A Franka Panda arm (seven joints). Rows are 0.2 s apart.
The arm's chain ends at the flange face. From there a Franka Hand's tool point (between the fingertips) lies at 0.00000 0.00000 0.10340 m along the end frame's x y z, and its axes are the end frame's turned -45 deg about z.
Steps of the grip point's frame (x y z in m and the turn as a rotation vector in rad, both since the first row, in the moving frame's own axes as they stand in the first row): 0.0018, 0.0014, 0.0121, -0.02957, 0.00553, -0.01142; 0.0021, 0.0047, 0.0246, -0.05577, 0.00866, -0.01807; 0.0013, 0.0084, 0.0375, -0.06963, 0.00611, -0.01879; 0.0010, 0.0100, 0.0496, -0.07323, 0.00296, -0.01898; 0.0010, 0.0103, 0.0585, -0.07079, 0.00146, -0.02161; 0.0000, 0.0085, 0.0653, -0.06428, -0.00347, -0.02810
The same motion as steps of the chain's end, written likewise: -0.0003, -0.0020, 0.0121, -0.01700, 0.02482, -0.01142; 0.0001, -0.0016, 0.0248, -0.03331, 0.04556, -0.01807; 0.0013, 0.0004, 0.0378, -0.04492, 0.05356, -0.01879; 0.0022, 0.0013, 0.0499, -0.04969, 0.05387, -0.01898; 0.0027, 0.0016, 0.0588, -0.04902, 0.05109, -0.02161; 0.0015, 0.0011, 0.0655, -0.04791, 0.04300, -0.02810
